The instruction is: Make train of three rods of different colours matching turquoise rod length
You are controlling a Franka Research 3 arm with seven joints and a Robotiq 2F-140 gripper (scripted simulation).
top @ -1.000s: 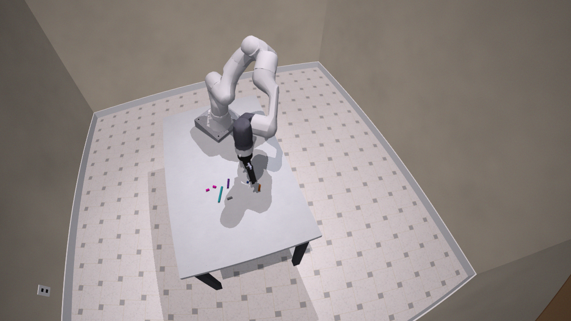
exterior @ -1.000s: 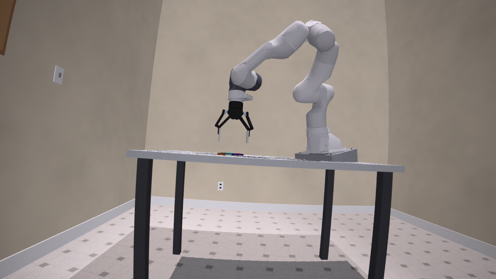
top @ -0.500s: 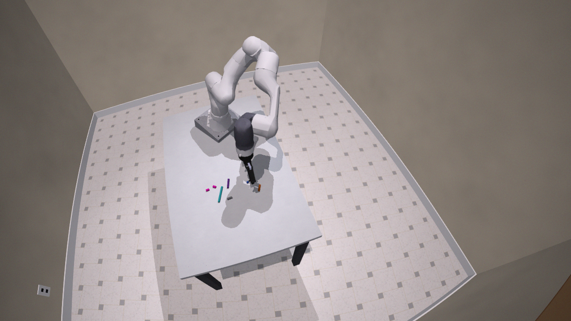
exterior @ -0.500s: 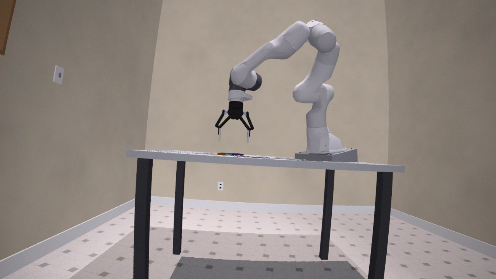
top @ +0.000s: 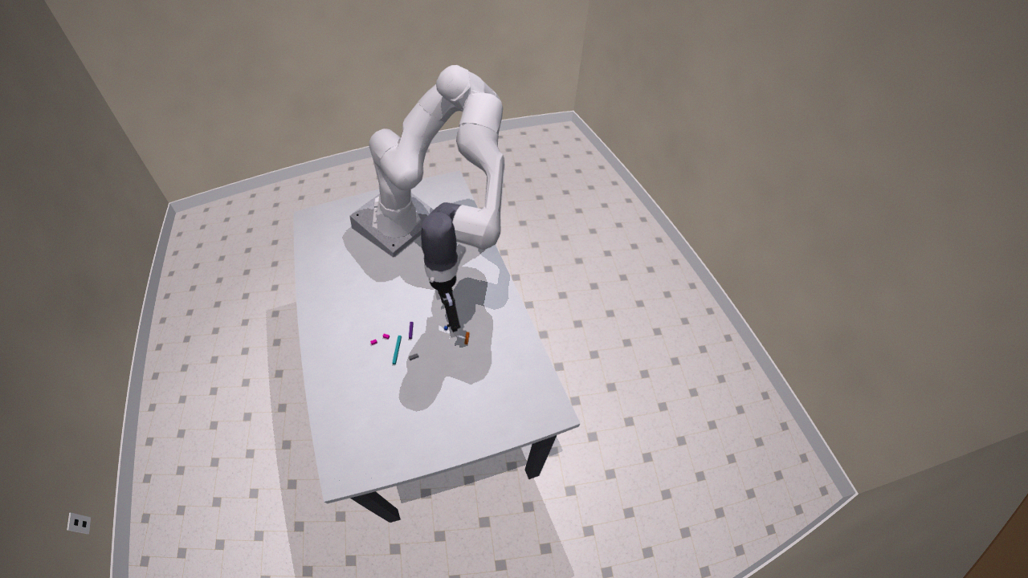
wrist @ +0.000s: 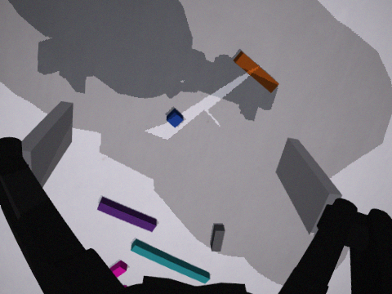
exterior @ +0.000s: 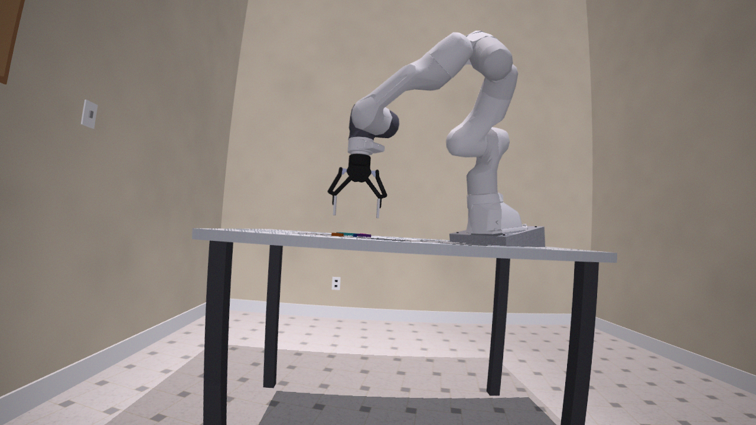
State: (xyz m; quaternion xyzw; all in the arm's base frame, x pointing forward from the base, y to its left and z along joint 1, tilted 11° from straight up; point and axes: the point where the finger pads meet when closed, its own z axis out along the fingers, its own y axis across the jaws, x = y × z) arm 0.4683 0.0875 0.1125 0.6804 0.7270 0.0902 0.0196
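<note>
The blue rod is 1 cm to the right of my hand and 7 cm below it. Also, from my hand: orange rod (5 cm ahead, 4 cm to the left, 7 cm below); grey rod (8 cm ahead, 13 cm to the right, 7 cm below); purple rod (2 cm behind, 12 cm to the right, 7 cm below).
</note>
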